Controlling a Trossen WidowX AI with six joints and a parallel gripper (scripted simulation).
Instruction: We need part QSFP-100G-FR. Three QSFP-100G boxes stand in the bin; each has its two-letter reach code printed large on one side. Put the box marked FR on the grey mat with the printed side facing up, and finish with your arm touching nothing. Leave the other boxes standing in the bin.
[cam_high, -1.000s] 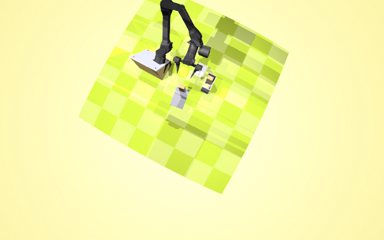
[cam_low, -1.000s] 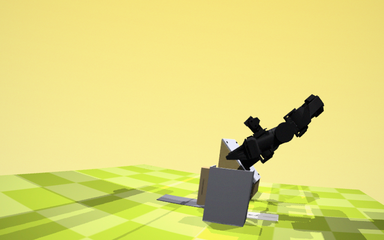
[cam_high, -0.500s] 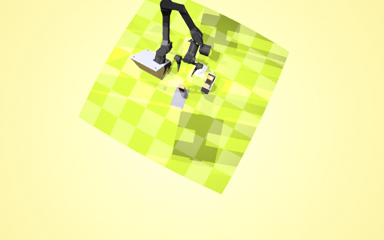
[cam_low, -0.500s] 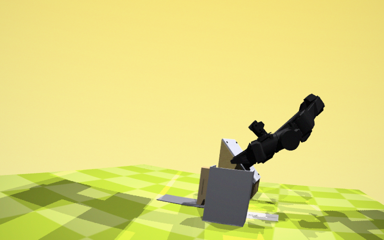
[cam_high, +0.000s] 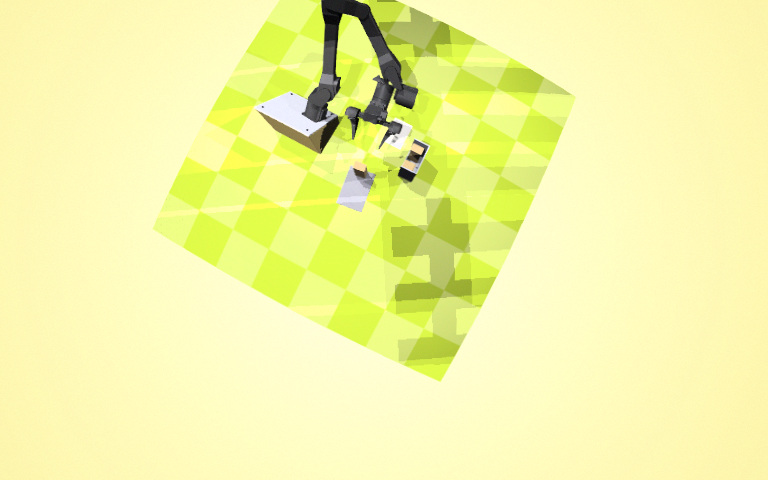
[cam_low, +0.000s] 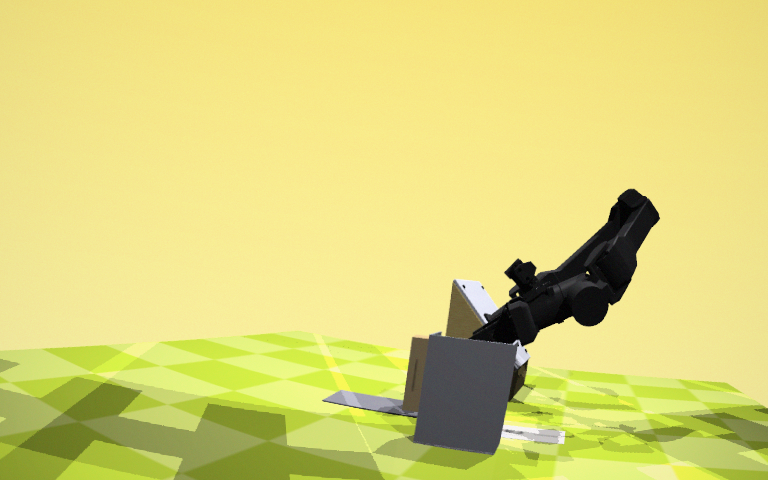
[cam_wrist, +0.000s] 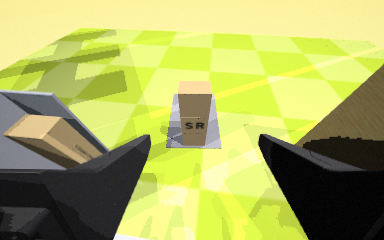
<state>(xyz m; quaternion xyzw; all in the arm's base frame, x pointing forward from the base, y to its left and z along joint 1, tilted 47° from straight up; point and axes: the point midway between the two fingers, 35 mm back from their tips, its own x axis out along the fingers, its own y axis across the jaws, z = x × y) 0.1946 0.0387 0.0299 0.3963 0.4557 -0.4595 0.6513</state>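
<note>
Now: gripper tip 13 cm to the left of the grey mat, 13 cm above it and 4 cm short of it. From my gripper tip the other things lie so: thin white slab (13 cm to the left, 13 cm below, 5 cm ahead).
</note>
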